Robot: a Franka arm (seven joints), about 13 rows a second.
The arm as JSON. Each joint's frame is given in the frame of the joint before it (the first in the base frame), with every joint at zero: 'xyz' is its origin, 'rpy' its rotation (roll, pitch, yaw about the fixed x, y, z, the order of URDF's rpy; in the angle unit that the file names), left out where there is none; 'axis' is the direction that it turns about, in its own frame. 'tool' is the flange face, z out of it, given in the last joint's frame.
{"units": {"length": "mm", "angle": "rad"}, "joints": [
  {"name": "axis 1", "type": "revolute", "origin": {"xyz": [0.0, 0.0, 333.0]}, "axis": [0.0, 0.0, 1.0]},
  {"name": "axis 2", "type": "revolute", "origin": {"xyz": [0.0, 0.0, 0.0], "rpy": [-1.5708, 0.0, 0.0]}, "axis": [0.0, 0.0, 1.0]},
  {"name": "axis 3", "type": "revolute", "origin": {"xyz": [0.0, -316.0, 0.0], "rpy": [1.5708, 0.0, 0.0]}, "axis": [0.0, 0.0, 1.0]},
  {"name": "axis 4", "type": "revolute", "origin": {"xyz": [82.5, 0.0, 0.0], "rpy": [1.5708, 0.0, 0.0]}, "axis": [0.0, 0.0, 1.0]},
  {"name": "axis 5", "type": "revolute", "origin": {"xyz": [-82.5, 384.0, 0.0], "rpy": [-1.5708, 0.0, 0.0]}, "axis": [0.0, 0.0, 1.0]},
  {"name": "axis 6", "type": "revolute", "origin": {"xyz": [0.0, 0.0, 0.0], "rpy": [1.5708, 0.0, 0.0]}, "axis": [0.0, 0.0, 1.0]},
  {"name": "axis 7", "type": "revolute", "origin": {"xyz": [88.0, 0.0, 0.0], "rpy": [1.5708, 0.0, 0.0]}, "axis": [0.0, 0.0, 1.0]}
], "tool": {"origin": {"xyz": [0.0, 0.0, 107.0]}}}
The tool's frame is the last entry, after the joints.
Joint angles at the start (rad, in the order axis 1, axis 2, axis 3, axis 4, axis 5, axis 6, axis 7):
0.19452, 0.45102, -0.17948, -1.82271, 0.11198, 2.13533, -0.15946
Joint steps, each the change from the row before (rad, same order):
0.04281, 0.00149, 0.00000, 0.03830, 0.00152, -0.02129, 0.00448
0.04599, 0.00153, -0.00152, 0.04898, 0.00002, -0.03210, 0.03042
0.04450, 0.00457, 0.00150, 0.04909, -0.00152, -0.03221, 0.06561
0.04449, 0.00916, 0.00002, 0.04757, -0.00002, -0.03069, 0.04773
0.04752, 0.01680, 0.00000, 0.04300, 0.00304, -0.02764, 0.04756
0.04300, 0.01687, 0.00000, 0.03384, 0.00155, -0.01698, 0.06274
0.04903, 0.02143, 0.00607, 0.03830, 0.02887, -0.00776, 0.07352
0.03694, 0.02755, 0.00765, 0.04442, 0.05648, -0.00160, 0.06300
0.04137, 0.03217, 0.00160, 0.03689, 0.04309, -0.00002, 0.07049
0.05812, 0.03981, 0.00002, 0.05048, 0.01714, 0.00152, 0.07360
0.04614, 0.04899, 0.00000, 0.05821, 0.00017, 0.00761, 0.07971
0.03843, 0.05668, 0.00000, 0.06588, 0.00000, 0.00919, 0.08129
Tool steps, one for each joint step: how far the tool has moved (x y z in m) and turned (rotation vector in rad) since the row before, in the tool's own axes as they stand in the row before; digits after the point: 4 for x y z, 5 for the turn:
0.0088, -0.0285, -0.0141, -0.00429, 0.01440, -0.04082
0.0096, -0.0305, -0.0181, -0.00494, 0.01410, -0.01861
0.0084, -0.0320, -0.0162, -0.00435, 0.01094, 0.01449
0.0060, -0.0319, -0.0128, -0.00354, 0.00682, -0.00108
0.0038, -0.0344, -0.0059, -0.00257, -0.00209, -0.00238
0.0018, -0.0311, -0.0024, -0.00403, -0.00033, 0.01750
-0.0002, -0.0413, -0.0018, 0.02355, 0.00384, 0.02678
-0.0001, -0.0368, -0.0001, 0.05138, 0.00108, 0.03638
-0.0038, -0.0344, 0.0082, 0.03272, -0.00923, 0.04104
-0.0094, -0.0438, 0.0102, 0.00939, 0.00110, 0.01671
-0.0065, -0.0359, 0.0124, -0.00224, 0.01227, 0.02724
-0.0058, -0.0318, 0.0140, 0.00024, 0.01472, 0.03511

